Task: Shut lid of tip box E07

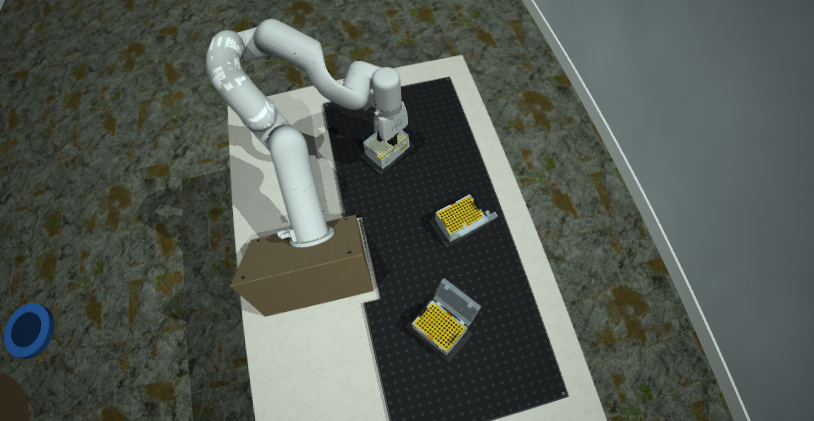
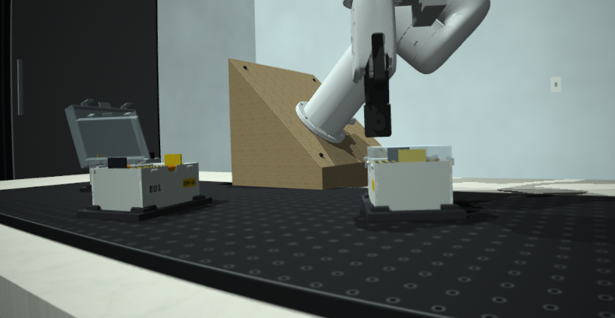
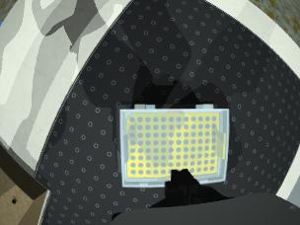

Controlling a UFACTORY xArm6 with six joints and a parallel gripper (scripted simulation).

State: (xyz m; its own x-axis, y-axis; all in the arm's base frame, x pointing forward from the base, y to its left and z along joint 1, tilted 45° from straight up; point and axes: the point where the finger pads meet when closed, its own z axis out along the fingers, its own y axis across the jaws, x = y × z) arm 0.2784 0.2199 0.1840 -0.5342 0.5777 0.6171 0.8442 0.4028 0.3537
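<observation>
Now: the clear lid 4 cm below my hand, 3 cm to the left of it and 2 cm behind it. From my hand the other things lie so: tip box (29 cm to the right, 15 cm ahead, 4 cm below).
</observation>
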